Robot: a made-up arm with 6 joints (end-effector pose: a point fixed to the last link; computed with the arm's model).
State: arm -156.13 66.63 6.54 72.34 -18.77 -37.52
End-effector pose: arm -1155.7 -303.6 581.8 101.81 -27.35 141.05
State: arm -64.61 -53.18 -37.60 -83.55 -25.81 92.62
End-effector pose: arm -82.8 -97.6 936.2 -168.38 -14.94 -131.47
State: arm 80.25 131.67 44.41 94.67 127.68 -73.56
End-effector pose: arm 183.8 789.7 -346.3 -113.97 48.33 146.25
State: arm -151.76 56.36 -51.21 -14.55 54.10 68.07
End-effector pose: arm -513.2 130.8 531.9 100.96 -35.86 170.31
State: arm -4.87 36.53 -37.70 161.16 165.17 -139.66
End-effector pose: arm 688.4 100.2 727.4 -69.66 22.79 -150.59
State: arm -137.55 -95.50 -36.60 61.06 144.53 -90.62
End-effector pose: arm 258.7 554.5 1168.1 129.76 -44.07 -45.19
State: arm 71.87 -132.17 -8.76 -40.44 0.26 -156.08
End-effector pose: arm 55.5 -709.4 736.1 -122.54 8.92 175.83
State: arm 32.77 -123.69 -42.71 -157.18 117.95 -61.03
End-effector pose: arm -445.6 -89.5 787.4 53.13 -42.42 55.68
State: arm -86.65 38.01 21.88 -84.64 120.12 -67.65
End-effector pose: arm -74.6 -928.3 790.0 -14.99 32.98 -123.03
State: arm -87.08 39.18 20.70 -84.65 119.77 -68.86
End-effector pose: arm -81.5 -921.8 763.1 -16.36 33.80 -123.61
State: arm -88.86 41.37 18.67 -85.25 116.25 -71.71
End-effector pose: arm -106.5 -907.0 715.3 -17.15 35.81 -122.10
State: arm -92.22 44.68 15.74 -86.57 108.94 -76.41
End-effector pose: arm -150.6 -877.7 647.2 -15.49 39.32 -117.39
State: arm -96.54 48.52 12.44 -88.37 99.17 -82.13
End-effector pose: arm -202.2 -833.8 574.5 -9.18 43.07 -109.33
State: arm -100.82 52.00 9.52 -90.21 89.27 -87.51
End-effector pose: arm -247.4 -785.5 514.7 0.92 44.96 -99.78
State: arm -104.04 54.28 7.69 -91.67 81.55 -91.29
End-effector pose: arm -277.7 -749.6 479.0 10.21 44.43 -92.23
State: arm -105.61 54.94 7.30 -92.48 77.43 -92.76
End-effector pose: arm -292.5 -737.7 469.6 14.99 42.97 -88.51
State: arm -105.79 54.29 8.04 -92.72 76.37 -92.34
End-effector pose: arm -296.3 -746.3 480.2 15.71 41.72 -87.58
